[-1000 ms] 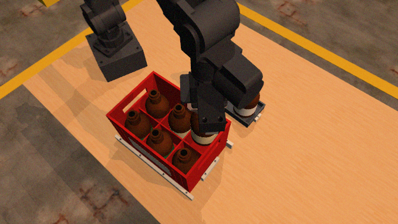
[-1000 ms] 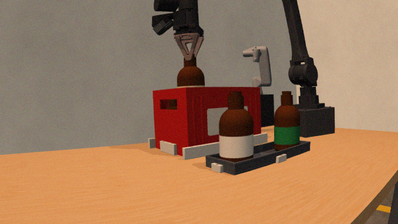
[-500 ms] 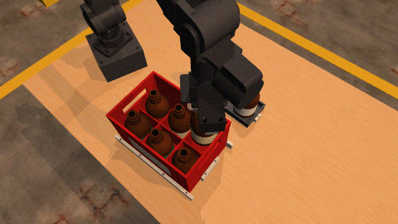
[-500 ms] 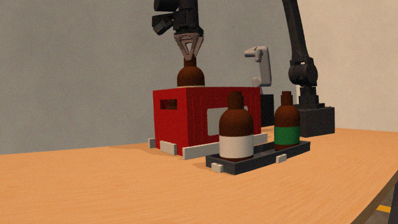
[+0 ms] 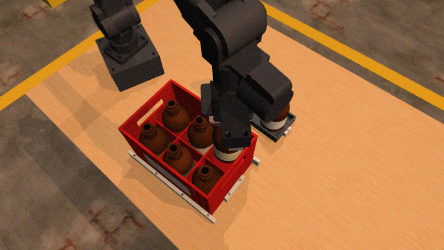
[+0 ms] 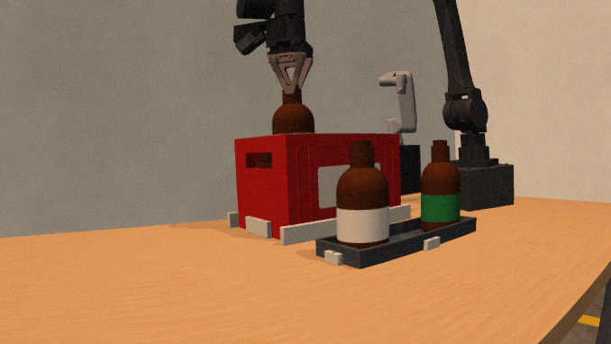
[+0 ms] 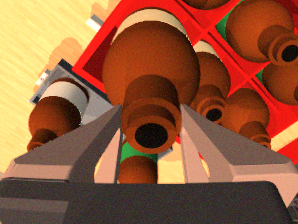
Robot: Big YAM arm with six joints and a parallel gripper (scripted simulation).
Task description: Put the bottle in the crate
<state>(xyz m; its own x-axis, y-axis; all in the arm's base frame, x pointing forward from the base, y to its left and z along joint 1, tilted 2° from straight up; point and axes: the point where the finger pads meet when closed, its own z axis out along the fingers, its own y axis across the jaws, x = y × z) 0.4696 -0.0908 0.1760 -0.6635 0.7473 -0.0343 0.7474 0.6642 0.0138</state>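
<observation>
Right now the red crate is 90 mm behind my hand, 40 mm to the right of it and 170 mm below it. Also, from my hand: dark tray: 70 mm behind, 200 mm to the left, 240 mm below.
</observation>
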